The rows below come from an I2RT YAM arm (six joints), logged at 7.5 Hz.
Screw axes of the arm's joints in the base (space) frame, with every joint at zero. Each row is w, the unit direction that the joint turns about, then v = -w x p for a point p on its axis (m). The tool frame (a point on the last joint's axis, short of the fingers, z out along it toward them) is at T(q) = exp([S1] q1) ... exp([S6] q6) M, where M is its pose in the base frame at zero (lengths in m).
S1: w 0 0 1 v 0.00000 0.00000 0.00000
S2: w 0 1 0 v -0.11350 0.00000 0.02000
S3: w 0 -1 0 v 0.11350 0.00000 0.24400
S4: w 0 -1 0 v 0.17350 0.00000 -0.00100
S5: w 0 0 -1 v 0.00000 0.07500 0.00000
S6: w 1 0 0 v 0.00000 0.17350 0.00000
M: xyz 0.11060 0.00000 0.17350 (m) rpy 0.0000 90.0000 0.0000 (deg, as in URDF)
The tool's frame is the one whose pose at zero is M.
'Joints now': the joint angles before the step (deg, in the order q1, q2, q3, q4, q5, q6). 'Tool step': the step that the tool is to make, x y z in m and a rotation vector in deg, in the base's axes. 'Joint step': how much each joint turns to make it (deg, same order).
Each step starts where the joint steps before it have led.
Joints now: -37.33, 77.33, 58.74, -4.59, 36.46, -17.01
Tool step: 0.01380, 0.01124, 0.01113, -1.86, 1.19, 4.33
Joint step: 3.16, 0.34, 2.07, 0.22, -0.25, -3.08
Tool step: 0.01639, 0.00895, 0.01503, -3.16, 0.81, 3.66
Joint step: 3.02, 1.26, 3.12, 1.48, 0.43, -3.89
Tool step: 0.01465, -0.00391, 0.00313, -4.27, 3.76, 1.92
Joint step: 0.77, 2.86, 1.80, 4.29, 0.46, -7.12
